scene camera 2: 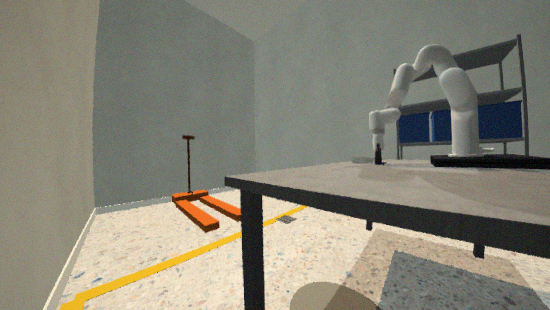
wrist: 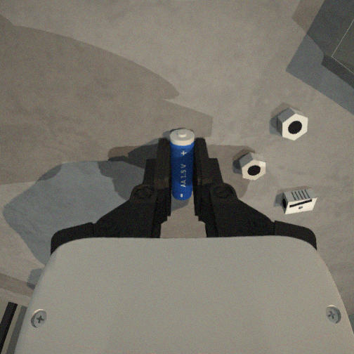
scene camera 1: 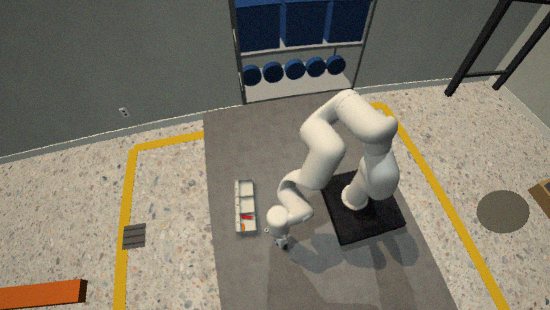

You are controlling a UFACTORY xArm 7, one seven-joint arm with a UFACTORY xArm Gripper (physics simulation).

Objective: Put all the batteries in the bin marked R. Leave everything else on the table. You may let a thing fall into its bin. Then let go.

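Places are measured from the arm's base along level axes (x ahead, y left, z up), in centimetres.
Where they show: gripper, fingertip midpoint: [scene camera 2: 378,164]; arm's base, link origin: [scene camera 2: 465,156] [scene camera 1: 354,197].
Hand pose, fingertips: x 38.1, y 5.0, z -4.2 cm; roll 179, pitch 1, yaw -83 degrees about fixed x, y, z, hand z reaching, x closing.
Observation:
Things, the pixels of their top centre, and the offset from my fingertips.
- bin unit, top centre: [scene camera 1: 244,203] [scene camera 2: 365,156] dz +3.9, dx +9.0, dy -20.1 cm
- red piece, top centre: [scene camera 1: 247,216] dz +2.1, dx +9.6, dy -14.5 cm
- orange piece, top centre: [scene camera 1: 243,227] dz +1.7, dx +12.8, dy -10.4 cm
A blue AA battery [wrist: 182,172] with a white end lies between the black fingers of my gripper [wrist: 181,157] [scene camera 1: 282,245] [scene camera 2: 378,161]. The fingers press on its two long sides, low at the table top. The bin unit [scene camera 1: 237,205] [scene camera 2: 361,160] is a pale tray with three compartments in a row, left of the gripper in scene camera 1. Its dark corner shows at the wrist view's top right. Its front compartment holds a red piece [scene camera 1: 246,217] and an orange piece [scene camera 1: 243,227], too small to identify. The bin letters cannot be read.
In the wrist view, two hex nuts [wrist: 292,115] [wrist: 250,161] and a small white slotted block [wrist: 295,209] lie right of the fingers, the nearer nut close to the right finger. The arm stands on a black base plate [scene camera 1: 350,235].

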